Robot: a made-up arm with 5 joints.
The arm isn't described. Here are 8 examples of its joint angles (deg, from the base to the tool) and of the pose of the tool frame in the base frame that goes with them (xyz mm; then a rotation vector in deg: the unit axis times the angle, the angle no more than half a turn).
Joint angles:
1: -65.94 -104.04 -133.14 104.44 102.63
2: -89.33 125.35 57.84 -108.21 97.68
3: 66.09 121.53 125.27 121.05 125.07
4: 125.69 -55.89 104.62 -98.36 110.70
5: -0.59 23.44 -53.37 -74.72 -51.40
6: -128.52 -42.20 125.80 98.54 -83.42
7: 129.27 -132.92 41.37 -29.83 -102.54
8: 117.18 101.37 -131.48 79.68 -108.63
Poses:
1: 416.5 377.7 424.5 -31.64 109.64 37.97
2: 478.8 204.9 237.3 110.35 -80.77 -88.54
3: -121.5 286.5 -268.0 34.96 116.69 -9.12
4: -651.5 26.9 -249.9 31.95 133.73 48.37
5: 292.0 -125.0 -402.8 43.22 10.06 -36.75
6: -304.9 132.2 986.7 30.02 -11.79 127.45
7: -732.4 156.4 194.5 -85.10 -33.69 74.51
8: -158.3 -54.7 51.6 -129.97 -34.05 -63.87
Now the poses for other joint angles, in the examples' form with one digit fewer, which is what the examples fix.
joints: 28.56 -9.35 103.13 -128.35 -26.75
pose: 568 -67 -421 117.5 -56.9 53.4
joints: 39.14 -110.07 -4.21 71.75 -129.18
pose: 97 261 -796 -87.0 1.4 31.2
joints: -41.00 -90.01 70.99 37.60 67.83
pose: 589 -246 163 30.7 -14.4 -122.1
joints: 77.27 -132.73 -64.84 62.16 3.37
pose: -489 62 -662 -23.7 140.1 -103.5
